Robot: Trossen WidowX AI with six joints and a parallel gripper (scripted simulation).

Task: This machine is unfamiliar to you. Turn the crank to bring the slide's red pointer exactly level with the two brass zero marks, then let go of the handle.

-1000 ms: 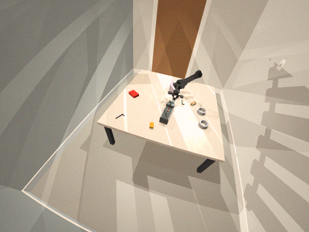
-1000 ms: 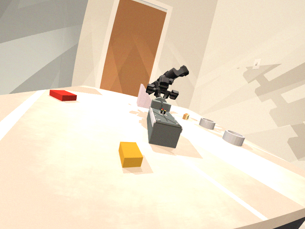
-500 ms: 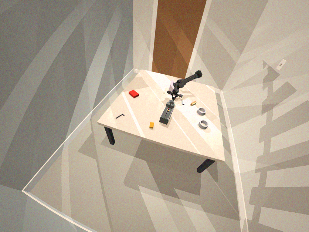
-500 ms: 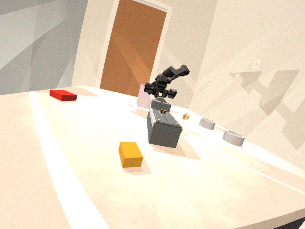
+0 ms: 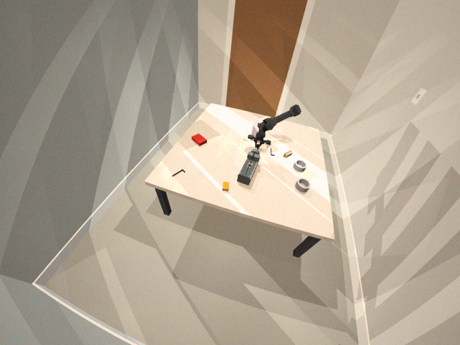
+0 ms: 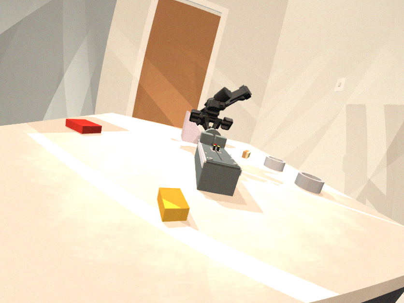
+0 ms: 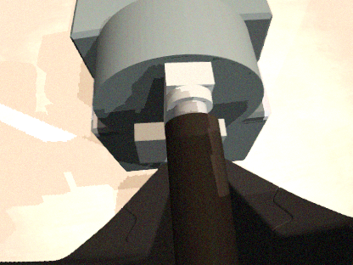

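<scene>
Now: gripper tip 14 cm short of the red pointer, 2 cm to the left of it and 1 cm above it. The rest, counted from my gripper tip: dark brown crank handle: 2 cm behind, 2 cm above; yellow block: 36 cm ahead, 14 cm to the right, 8 cm below; tan block: 15 cm behind, 28 cm to the left, 8 cm below.
</scene>
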